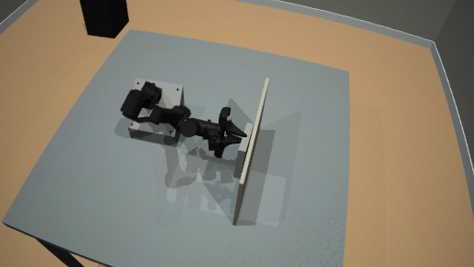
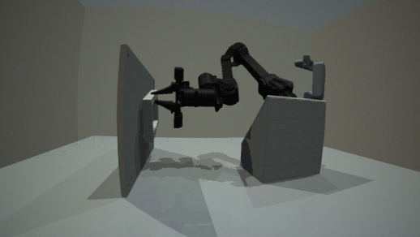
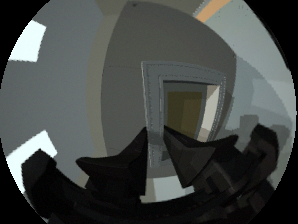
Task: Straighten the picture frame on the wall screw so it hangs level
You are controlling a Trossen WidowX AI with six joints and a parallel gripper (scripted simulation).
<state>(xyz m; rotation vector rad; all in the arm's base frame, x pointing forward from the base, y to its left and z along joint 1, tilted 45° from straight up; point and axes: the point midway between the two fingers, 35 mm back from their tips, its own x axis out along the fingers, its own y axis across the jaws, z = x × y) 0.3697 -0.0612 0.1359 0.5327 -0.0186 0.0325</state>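
The picture frame lies 5 cm below my gripper tip, 1 cm to the right of it and 1 cm ahead of it. The rest, counted from my gripper tip: wall panel 6 cm below, 2 cm ahead.
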